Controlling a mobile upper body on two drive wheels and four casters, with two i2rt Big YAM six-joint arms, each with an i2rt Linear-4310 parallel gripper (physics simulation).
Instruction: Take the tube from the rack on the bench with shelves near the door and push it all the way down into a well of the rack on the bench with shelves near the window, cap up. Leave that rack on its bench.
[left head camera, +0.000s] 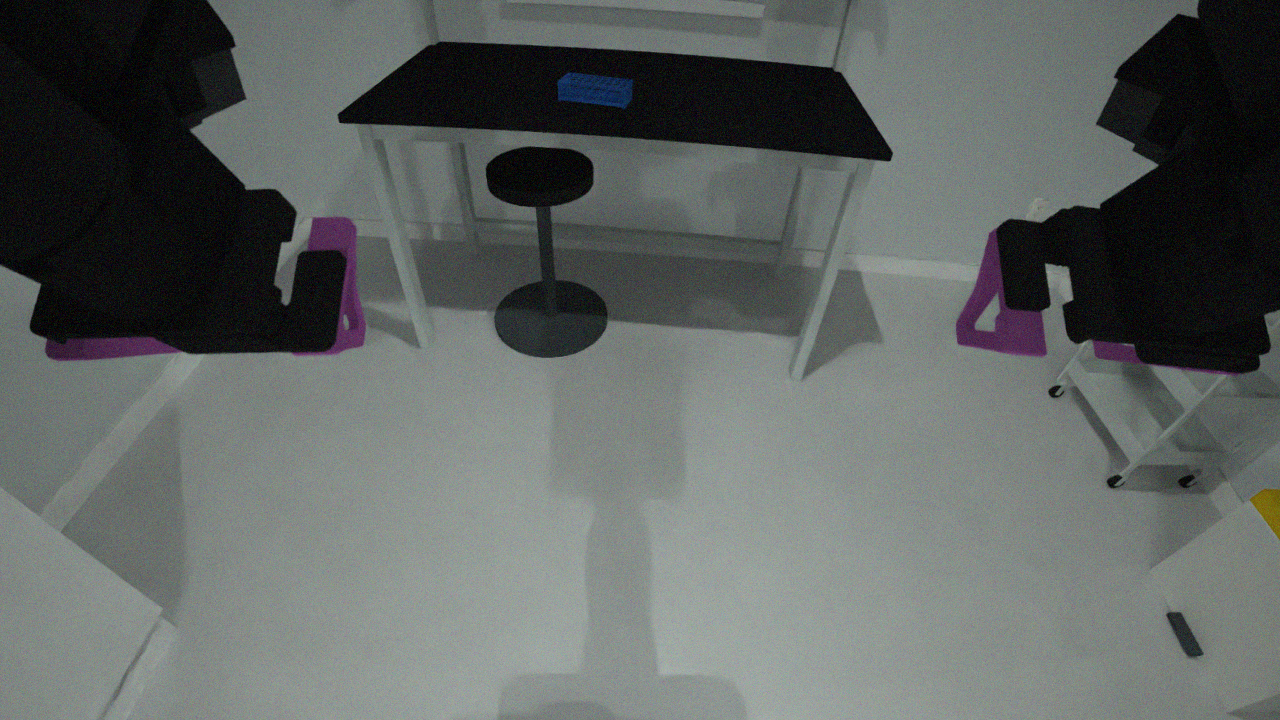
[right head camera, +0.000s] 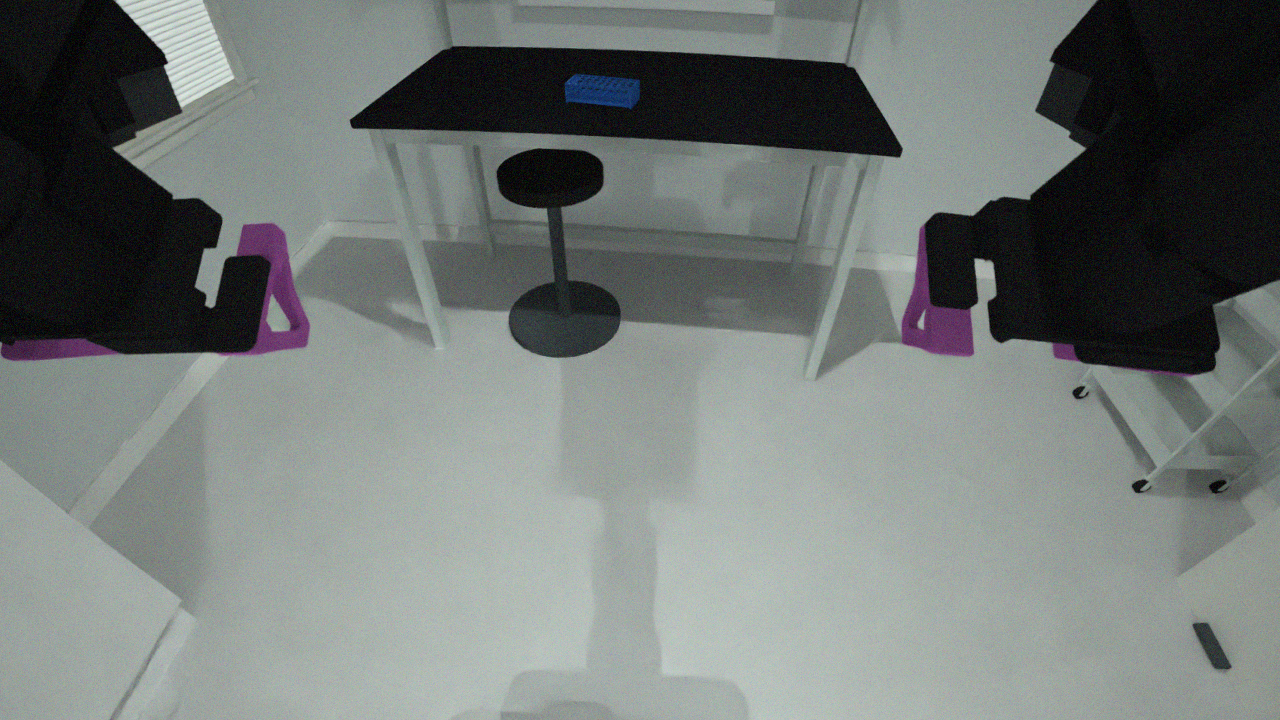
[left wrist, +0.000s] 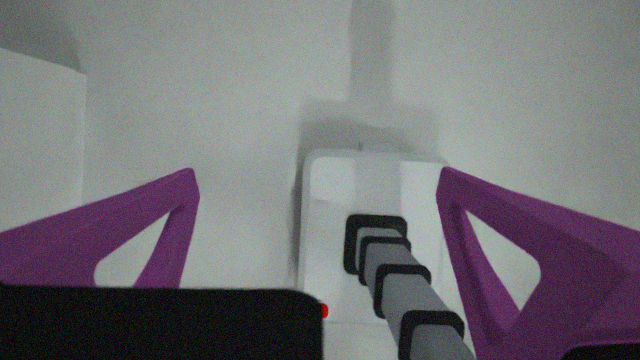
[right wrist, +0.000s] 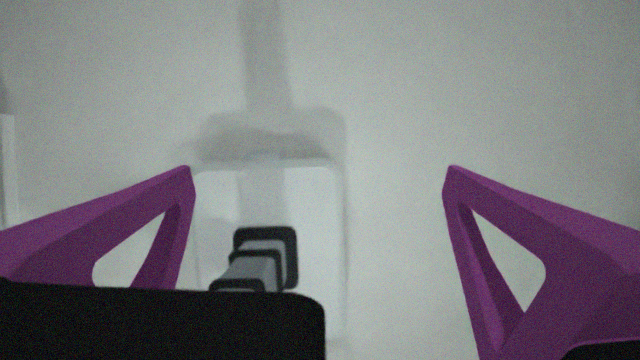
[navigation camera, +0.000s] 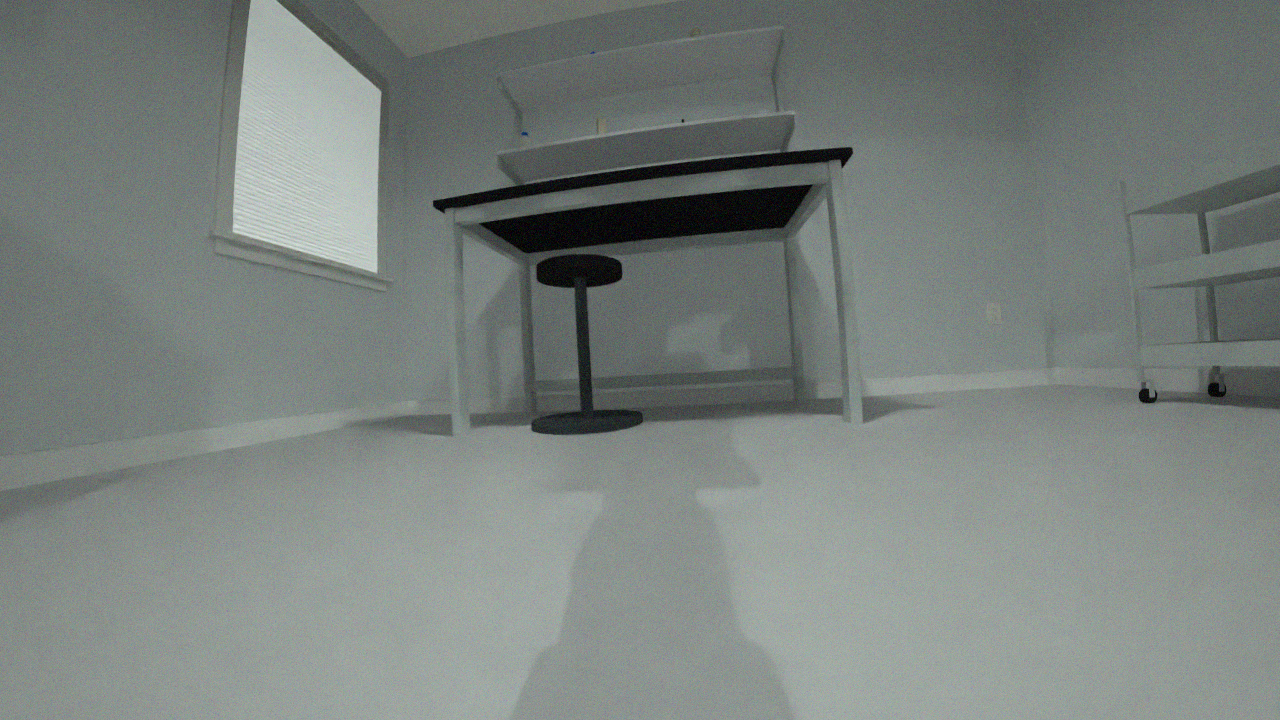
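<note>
A blue rack (left head camera: 595, 90) (right head camera: 602, 91) lies on the black top of a bench (left head camera: 760, 98) (right head camera: 769, 100) (navigation camera: 644, 173). This bench has wall shelves (navigation camera: 644, 143) above it, and a window (right head camera: 201, 53) (navigation camera: 304, 143) is on the wall to its left. No tube can be made out in the rack at this distance. The bench near the door and its rack do not show. My left gripper (left wrist: 317, 181) is open and empty, high above the floor. My right gripper (right wrist: 318, 179) is open and empty too. Both are well short of the bench.
A round black stool (left head camera: 539, 174) (right head camera: 549, 176) (navigation camera: 579, 270) stands at the bench's front, left of its middle. A wheeled cart (left head camera: 1105, 411) (right head camera: 1132, 416) (navigation camera: 1208, 353) stands at right. A white bin (left head camera: 1235, 582) (right head camera: 1244, 582) is at lower right, a white surface (left head camera: 62, 591) (right head camera: 71, 582) at lower left.
</note>
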